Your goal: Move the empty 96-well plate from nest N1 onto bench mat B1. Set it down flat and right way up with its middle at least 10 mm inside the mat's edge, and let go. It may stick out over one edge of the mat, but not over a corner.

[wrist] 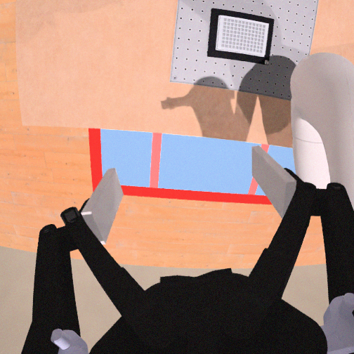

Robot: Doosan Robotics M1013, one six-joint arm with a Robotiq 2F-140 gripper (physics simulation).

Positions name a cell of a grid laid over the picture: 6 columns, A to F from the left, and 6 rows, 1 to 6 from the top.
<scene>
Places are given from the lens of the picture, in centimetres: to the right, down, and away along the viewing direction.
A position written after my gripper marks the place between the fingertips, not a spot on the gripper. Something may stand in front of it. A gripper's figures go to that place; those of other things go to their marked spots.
my gripper (D3): 1, 0, 20
white 96-well plate (E1): 15, -34, 45
</scene>
